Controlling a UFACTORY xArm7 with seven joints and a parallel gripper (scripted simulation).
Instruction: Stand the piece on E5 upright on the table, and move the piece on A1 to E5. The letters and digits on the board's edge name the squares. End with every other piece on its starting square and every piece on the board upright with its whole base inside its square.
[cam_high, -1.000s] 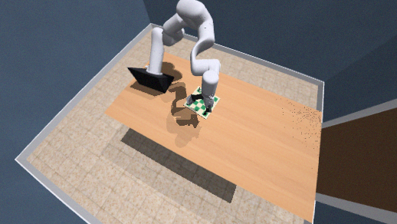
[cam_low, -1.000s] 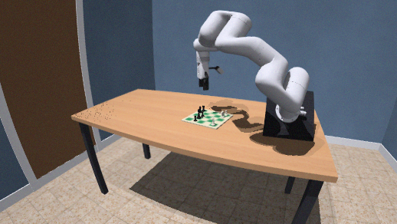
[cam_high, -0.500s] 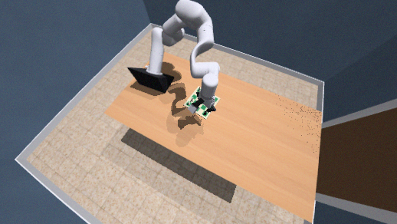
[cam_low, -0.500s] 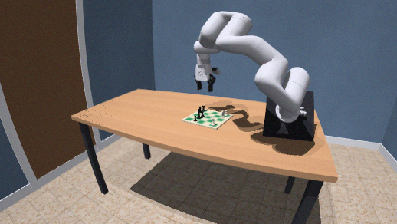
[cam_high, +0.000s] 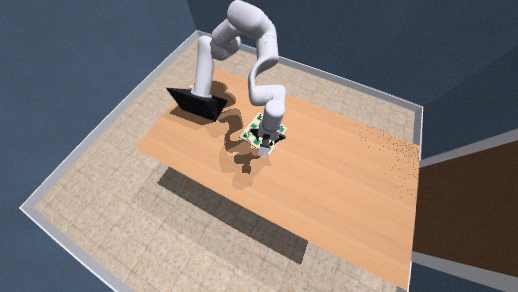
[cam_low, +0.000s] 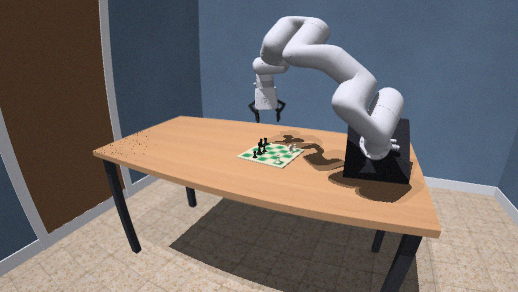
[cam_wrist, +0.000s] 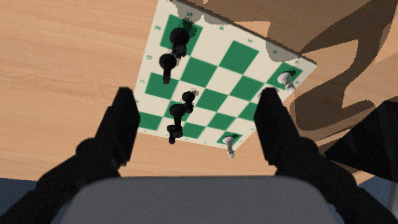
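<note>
Now: the black chess piece 20 mm ahead of my hand, 40 mm to the left of it and 100 mm below it. The rest, counted from my hand: chessboard (50 mm behind, 100 mm to the left, 120 mm below); white chess piece (110 mm behind, 190 mm to the left, 100 mm below); white piece (130 mm behind, 80 mm to the left, 100 mm below).
</note>
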